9 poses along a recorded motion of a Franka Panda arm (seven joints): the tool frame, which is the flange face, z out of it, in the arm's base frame.
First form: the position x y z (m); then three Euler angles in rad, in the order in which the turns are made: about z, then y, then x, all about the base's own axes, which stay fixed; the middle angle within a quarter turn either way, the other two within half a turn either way.
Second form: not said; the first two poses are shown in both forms.
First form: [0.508 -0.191 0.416 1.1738 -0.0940 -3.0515]
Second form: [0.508 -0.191 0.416 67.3 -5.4 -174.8]
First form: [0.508 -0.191 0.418 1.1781 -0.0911 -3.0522]
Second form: [0.508 -0.191 0.418 67.5 -5.2 -174.9]
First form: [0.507 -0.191 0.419 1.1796 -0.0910 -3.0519]
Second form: [0.507 -0.191 0.419 67.6 -5.2 -174.9]
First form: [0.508 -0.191 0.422 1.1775 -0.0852 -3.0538]
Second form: [0.508 -0.191 0.422 67.5 -4.9 -175.0]
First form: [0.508 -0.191 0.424 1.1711 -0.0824 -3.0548]
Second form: [0.508 -0.191 0.424 67.1 -4.7 -175.0]
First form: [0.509 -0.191 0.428 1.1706 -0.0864 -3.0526]
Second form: [0.509 -0.191 0.428 67.1 -5.0 -174.9]
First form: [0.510 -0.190 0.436 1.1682 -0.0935 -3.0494]
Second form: [0.510 -0.190 0.436 66.9 -5.4 -174.7]
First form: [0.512 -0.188 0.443 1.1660 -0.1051 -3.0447]
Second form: [0.512 -0.188 0.443 66.8 -6.0 -174.4]
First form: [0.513 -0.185 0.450 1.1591 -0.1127 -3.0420]
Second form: [0.513 -0.185 0.450 66.4 -6.5 -174.3]
